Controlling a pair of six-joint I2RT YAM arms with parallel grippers.
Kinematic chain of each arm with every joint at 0, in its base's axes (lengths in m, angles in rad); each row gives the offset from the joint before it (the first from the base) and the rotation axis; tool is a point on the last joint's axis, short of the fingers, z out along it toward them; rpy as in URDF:
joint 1: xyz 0 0 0.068 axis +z
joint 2: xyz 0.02 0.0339 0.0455 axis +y
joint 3: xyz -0.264 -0.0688 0 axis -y
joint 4: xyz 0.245 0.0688 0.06 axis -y
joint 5: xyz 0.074 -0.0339 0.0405 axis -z
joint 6: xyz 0.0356 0 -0.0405 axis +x
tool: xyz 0 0 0 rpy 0 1.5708 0
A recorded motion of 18 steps. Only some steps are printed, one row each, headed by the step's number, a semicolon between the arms.
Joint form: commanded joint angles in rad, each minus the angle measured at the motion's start. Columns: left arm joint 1, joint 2, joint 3, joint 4, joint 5, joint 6; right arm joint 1, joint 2, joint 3, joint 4, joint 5, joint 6.
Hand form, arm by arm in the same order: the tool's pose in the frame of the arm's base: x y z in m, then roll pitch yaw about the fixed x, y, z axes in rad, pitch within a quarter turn. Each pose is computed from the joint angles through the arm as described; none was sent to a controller.
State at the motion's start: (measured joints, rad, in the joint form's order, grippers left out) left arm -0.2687 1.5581 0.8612 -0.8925 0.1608 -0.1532; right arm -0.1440 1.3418 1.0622 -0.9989 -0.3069 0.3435
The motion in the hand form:
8: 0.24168 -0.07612 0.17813 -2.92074 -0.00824 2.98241; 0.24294 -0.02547 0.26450 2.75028 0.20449 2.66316
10: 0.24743 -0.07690 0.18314 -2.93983 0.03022 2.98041; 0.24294 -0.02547 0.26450 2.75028 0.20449 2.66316
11: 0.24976 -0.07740 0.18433 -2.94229 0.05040 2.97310; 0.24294 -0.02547 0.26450 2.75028 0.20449 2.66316
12: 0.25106 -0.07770 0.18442 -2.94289 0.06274 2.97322; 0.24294 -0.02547 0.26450 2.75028 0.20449 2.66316
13: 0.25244 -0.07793 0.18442 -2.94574 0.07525 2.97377; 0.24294 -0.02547 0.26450 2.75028 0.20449 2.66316
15: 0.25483 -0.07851 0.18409 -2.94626 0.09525 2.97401; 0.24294 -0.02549 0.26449 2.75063 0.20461 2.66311
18: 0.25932 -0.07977 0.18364 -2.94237 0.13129 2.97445; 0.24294 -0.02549 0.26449 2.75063 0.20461 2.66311
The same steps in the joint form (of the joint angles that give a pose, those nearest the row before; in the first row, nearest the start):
8: -0.0057 -0.0027 0.0866 -0.0530 0.0595 0.0351; -0.0042 -0.0091 0.0179 0.0019 0.0023 -0.0042
10: -0.0057 -0.0027 0.1080 -0.0389 0.0362 0.0378; -0.0042 -0.0091 0.0179 0.0019 0.0023 -0.0042
11: -0.0057 -0.0027 0.1125 -0.0252 0.0320 0.0454; -0.0042 -0.0091 0.0179 0.0019 0.0023 -0.0042
12: -0.0057 -0.0027 0.1126 -0.0130 0.0301 0.0454; -0.0042 -0.0091 0.0179 0.0019 0.0023 -0.0042
13: -0.0057 -0.0023 0.1125 -0.0004 0.0259 0.0450; -0.0042 -0.0091 0.0179 0.0019 0.0023 -0.0042
15: -0.0057 -0.0004 0.1121 0.0218 0.0233 0.0450; -0.0042 -0.0091 0.0179 0.0019 0.0027 -0.0042
18: -0.0057 0.0038 0.1122 0.0622 0.0233 0.0450; -0.0042 -0.0091 0.0179 0.0019 0.0027 -0.0042

